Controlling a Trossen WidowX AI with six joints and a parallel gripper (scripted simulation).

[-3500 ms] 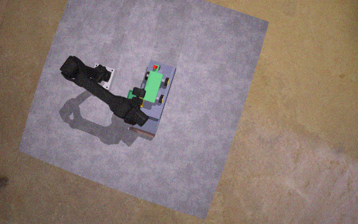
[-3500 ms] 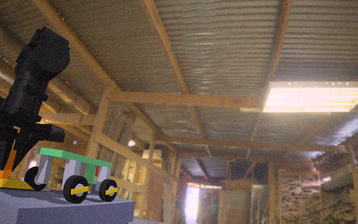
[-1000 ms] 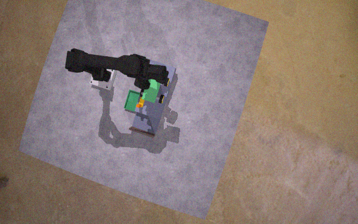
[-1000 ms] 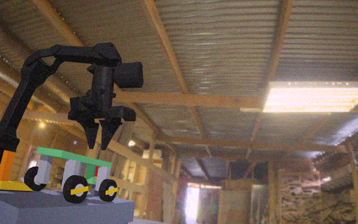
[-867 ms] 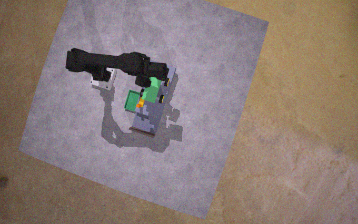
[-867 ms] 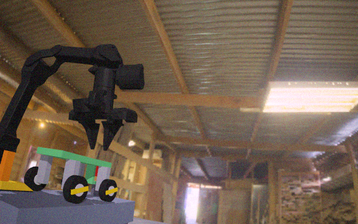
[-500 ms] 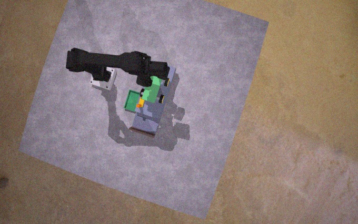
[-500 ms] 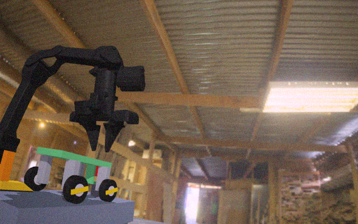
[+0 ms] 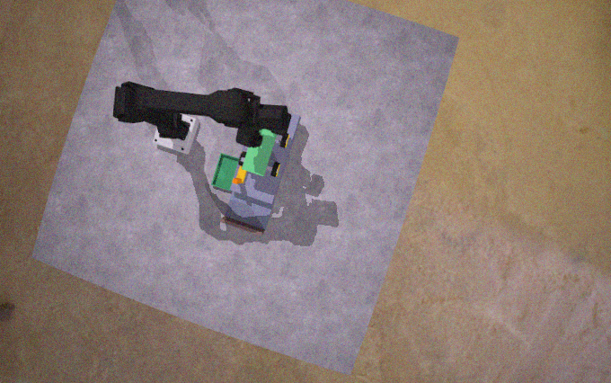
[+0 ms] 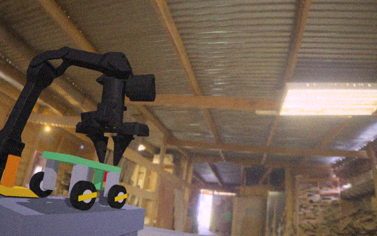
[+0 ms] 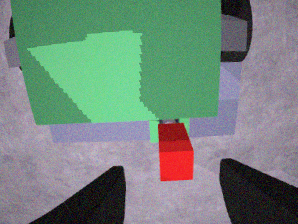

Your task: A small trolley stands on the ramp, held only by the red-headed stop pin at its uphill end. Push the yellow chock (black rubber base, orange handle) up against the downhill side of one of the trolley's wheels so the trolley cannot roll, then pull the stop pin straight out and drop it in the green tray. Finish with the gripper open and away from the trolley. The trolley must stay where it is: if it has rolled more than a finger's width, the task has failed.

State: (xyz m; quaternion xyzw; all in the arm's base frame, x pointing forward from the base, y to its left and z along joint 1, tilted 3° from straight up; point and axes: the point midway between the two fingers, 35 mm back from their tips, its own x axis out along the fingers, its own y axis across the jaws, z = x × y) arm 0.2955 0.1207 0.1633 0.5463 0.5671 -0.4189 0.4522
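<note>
Right now the stop pin is 4 cm below my gripper tip and 1 cm to the left of it. Also, from my gripper tip: trolley: 9 cm to the right, 6 cm below, 2 cm ahead; green tray: 20 cm to the right, 18 cm below, 9 cm behind; yellow chock: 19 cm to the right, 9 cm below, 2 cm behind.
</note>
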